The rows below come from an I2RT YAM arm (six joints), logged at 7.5 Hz.
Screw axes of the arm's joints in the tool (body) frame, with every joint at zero. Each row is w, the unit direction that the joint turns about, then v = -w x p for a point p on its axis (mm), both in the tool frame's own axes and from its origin. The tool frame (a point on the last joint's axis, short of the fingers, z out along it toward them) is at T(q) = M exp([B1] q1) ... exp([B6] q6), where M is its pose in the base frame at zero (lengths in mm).
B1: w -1 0 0 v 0.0 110.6 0.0
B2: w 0 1 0 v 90.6 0.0 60.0
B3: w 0 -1 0 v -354.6 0.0 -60.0
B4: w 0 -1 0 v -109.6 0.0 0.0
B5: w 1 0 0 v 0.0 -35.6 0.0
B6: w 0 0 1 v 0.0 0.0 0.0
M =
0 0 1 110.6
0 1 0 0.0
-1 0 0 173.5
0 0 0 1
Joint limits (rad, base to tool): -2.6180..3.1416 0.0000..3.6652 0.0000..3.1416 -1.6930..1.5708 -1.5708..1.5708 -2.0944..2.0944
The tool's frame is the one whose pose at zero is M.
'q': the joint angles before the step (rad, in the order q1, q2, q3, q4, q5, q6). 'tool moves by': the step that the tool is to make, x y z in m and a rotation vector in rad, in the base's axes. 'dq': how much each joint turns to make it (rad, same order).
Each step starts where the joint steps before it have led.
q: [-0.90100 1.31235 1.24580 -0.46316 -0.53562 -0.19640]
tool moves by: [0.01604 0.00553 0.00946 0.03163 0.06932 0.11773]
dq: [0.04988 0.06547 0.12485 -0.16833 -0.03844 -0.07640]
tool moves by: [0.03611 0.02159 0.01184 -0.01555 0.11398 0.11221]
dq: [0.14192 0.08977 0.16131 -0.17214 0.08079 -0.05990]
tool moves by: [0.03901 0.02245 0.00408 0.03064 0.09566 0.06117]
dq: [0.13629 0.10774 0.14786 -0.12073 0.07628 0.03282]
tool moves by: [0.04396 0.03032 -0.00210 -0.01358 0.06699 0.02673]
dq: [0.14959 0.10797 0.11957 -0.04093 0.11507 0.06562]
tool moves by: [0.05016 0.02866 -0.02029 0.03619 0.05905 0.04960]
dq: [0.12182 0.14917 0.11029 -0.01064 0.03643 0.06627]
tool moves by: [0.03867 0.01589 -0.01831 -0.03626 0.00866 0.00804]
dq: [0.06757 0.12063 0.08631 0.04105 0.06630 0.02379]
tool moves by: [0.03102 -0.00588 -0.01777 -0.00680 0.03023 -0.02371]
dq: [0.00537 0.14243 0.14464 -0.02736 0.02862 0.01474]
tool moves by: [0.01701 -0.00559 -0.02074 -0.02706 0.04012 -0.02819]
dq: [0.00001 0.08424 0.05756 -0.00603 0.04526 0.00159]
